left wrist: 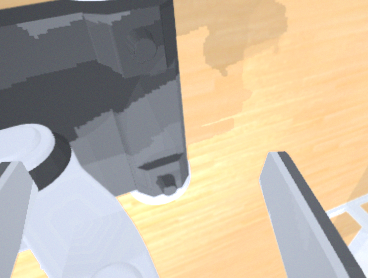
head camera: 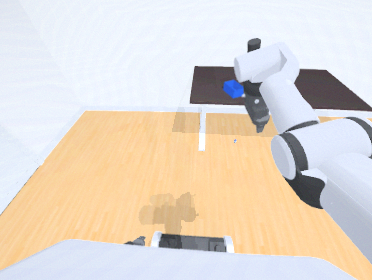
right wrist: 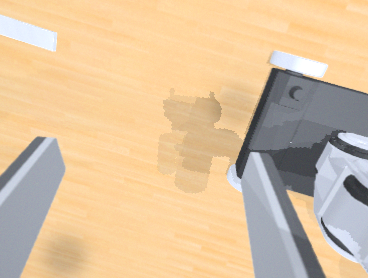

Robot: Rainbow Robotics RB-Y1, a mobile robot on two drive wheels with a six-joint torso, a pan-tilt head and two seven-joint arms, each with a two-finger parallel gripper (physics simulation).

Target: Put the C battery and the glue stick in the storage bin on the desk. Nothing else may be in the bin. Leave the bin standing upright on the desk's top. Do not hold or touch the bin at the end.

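Frame: origin at the robot's base, x up, y ahead, z left, level; centimetres.
Seen in the pictures: left gripper, between the fingertips: (left wrist: 150, 170); right gripper, between the fingertips: (head camera: 255, 123) (right wrist: 154, 160).
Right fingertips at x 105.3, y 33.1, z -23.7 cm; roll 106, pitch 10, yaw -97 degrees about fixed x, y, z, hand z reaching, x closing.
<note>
Offsets run from my right fingertips to a thing's top centre. Level surfaces: height alone.
The blue storage bin @[dx -25.8, dy +79.9, dz -9.0 cm] (head camera: 233, 89) stands upright on the dark desk @[dx -33.2 cm] (head camera: 209, 80), near its left end; its contents are too small to make out. A tiny blue-and-grey piece @[dx -102.5, dy +83.9, dz -26.8 cm] (head camera: 235, 141), likely the C battery, lies on the floor in front of the desk. The glue stick cannot be made out in these views. My right gripper (head camera: 260, 129) (right wrist: 154, 160) is open and empty, over the floor and nearer than the bin in the head view. My left gripper (head camera: 136, 242) (left wrist: 150, 170) is open and empty, low by the base; the head view shows a small part of it.
The robot's dark wheeled base (head camera: 192, 243) (left wrist: 100, 90) (right wrist: 300, 120) stands on the wood floor @[dx -105.3 cm] (head camera: 125, 165). A white desk foot (head camera: 202, 141) (right wrist: 30, 33) reaches toward the base. White desk framework (left wrist: 347, 206) shows at the right edge of the left wrist view.
</note>
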